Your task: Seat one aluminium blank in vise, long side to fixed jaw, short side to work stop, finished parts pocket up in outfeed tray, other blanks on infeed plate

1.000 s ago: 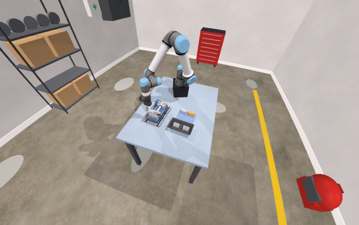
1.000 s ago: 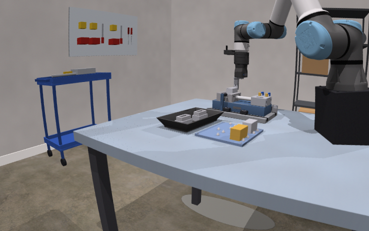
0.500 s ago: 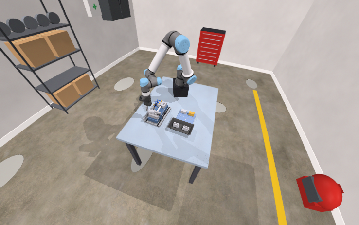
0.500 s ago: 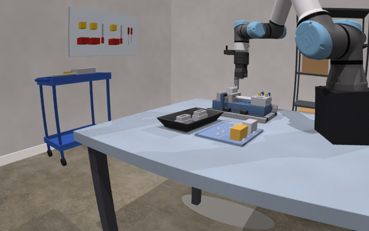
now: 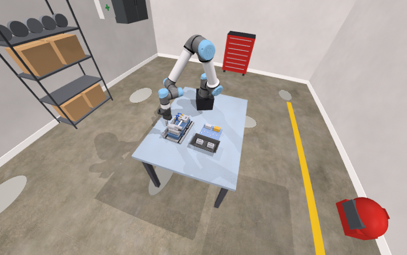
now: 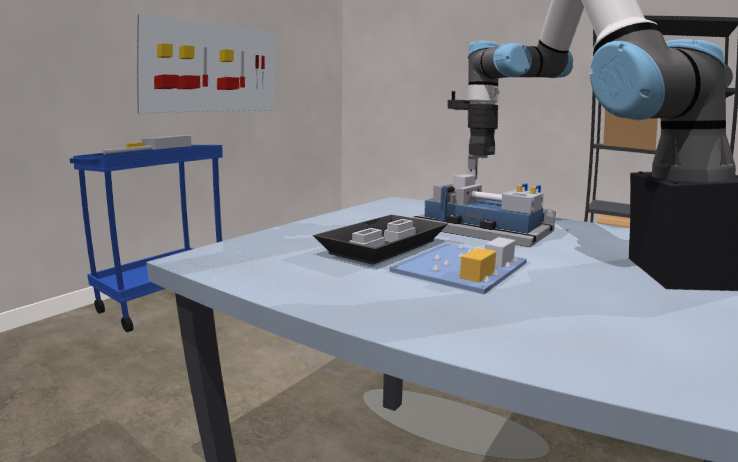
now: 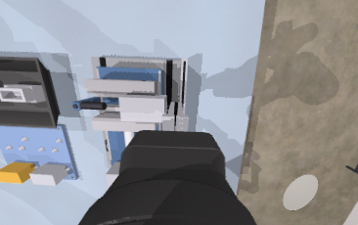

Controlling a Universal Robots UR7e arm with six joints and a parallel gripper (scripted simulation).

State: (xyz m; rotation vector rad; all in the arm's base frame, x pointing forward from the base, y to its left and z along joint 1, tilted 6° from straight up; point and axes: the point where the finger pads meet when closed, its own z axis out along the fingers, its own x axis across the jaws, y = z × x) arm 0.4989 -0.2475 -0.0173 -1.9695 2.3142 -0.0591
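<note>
The vise lies 9 cm to the left of my hand, 8 cm below it and 6 cm behind it. From my hand the other things lie so: brass blank: 45 cm to the left, 15 cm behind, 9 cm below.
</note>
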